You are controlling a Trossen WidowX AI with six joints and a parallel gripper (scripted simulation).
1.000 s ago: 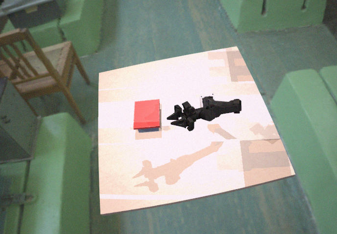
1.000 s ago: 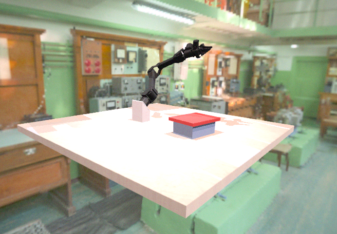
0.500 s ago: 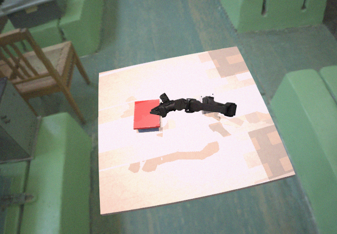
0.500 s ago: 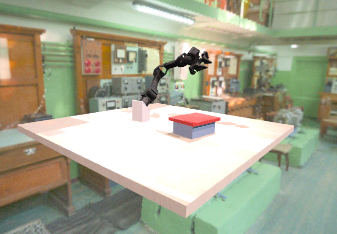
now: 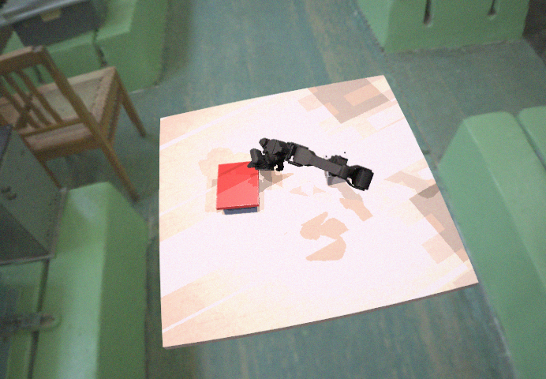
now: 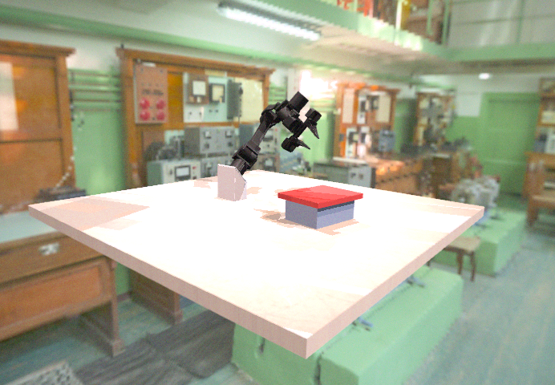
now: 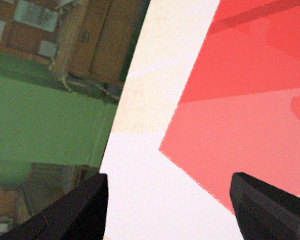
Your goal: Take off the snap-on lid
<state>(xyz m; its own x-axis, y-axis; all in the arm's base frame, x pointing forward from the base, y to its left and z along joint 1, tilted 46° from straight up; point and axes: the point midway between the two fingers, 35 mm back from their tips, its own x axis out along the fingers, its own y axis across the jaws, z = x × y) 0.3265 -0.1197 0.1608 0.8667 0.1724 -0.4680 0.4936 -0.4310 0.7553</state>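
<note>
Right now the flat red lid is 170 mm below my gripper tip, 80 mm ahead of it and 70 mm to the right of it. From my gripper tip the other things lie so: grey-blue storage box: 210 mm below, 80 mm ahead, 70 mm to the right.
</note>
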